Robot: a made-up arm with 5 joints.
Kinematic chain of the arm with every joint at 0, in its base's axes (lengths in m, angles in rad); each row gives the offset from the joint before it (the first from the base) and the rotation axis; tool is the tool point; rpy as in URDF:
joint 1: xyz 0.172 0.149 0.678 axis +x
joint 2: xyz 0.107 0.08 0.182 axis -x
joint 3: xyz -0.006 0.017 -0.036 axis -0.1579 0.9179 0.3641
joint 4: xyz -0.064 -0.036 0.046 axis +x
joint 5: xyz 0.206 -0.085 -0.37 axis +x
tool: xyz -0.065 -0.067 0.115 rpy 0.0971 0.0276 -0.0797
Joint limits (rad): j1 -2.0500..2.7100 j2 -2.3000..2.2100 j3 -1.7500..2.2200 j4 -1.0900..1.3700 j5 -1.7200..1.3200
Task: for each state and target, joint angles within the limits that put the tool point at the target. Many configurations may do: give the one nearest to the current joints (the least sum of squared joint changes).
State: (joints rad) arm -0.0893 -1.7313 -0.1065 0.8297 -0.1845
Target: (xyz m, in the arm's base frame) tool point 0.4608 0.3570 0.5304
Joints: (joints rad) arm -0.6614 -1.1649 -0.6268 0.3653 0.1286
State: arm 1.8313 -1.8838 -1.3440 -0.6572 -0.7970
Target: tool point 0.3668 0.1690 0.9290
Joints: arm 1.4278 -1.9269 -1.2961 -0.6213 -0.8984
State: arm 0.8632 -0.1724 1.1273 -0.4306 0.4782
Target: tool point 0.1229 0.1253 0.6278
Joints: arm 0.7218 -0.1624 1.4588 0.3177 -0.0007
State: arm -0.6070 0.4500 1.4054 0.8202 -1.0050
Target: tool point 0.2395 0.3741 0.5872
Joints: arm -0.3381 0.4272 0.8583 1.3619 -1.0640
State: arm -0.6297 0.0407 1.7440 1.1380 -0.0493
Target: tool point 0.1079 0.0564 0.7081
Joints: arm -0.4194 0.0387 1.3893 0.3606 0.1991
